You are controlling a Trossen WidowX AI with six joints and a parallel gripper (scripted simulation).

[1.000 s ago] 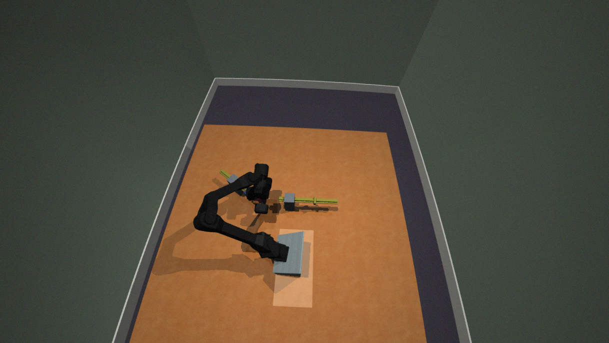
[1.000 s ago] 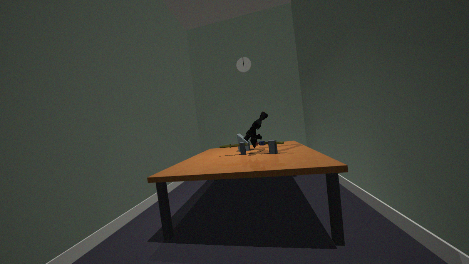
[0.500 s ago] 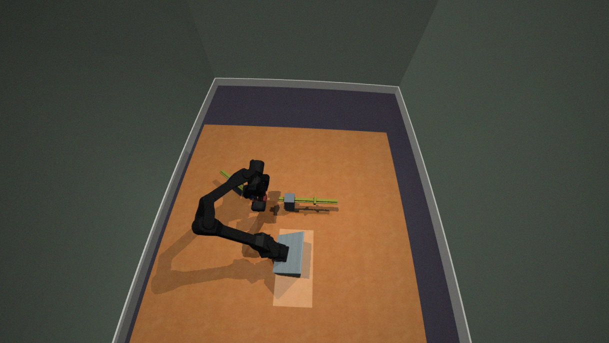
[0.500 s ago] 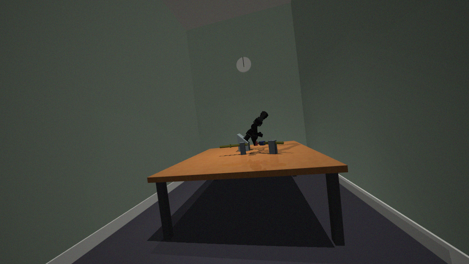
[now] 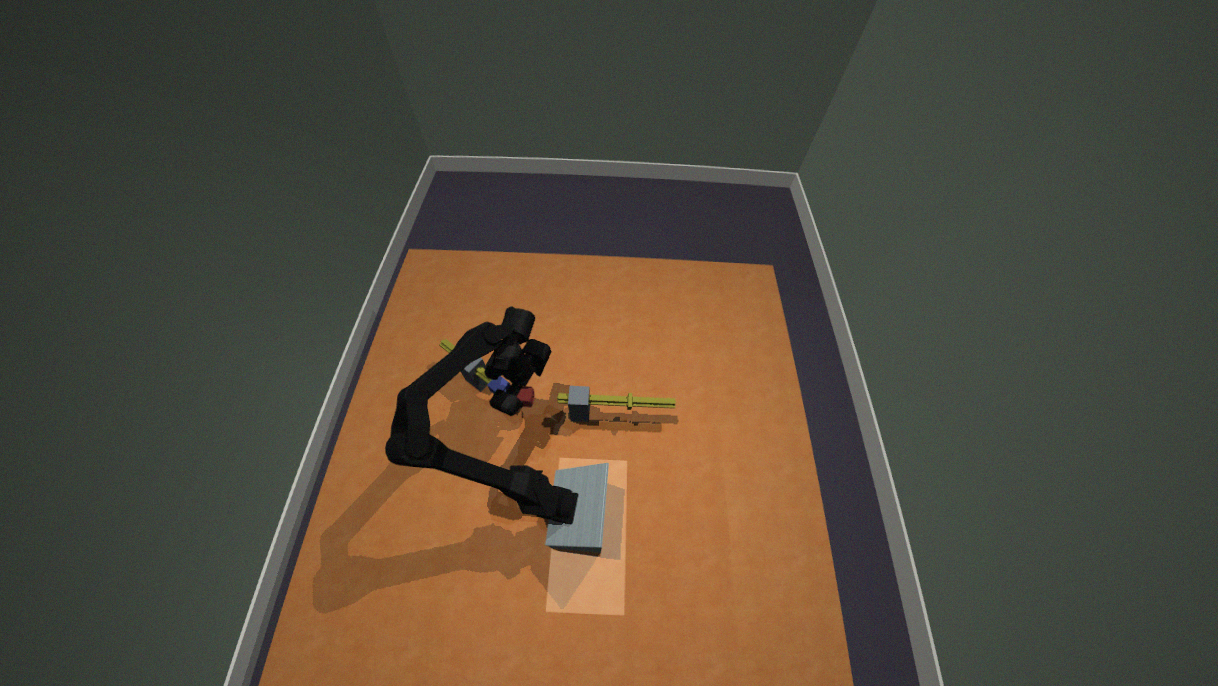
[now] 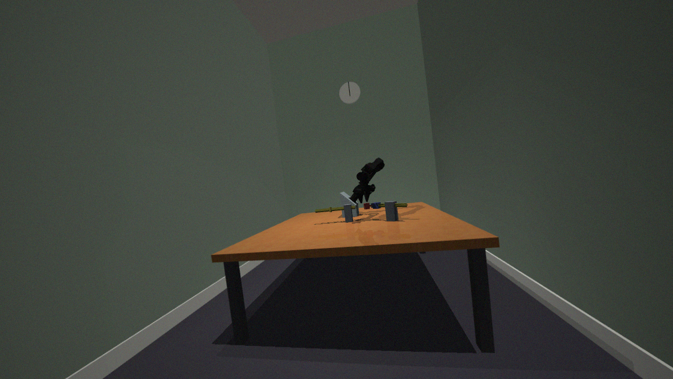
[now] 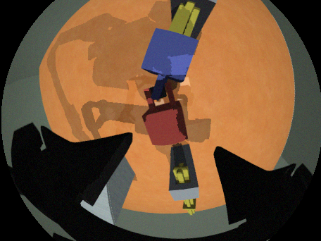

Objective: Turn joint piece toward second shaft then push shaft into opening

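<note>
Right now the red joint piece is 10 mm behind my gripper tip, 20 mm to the left of it and 30 mm below it.
</note>
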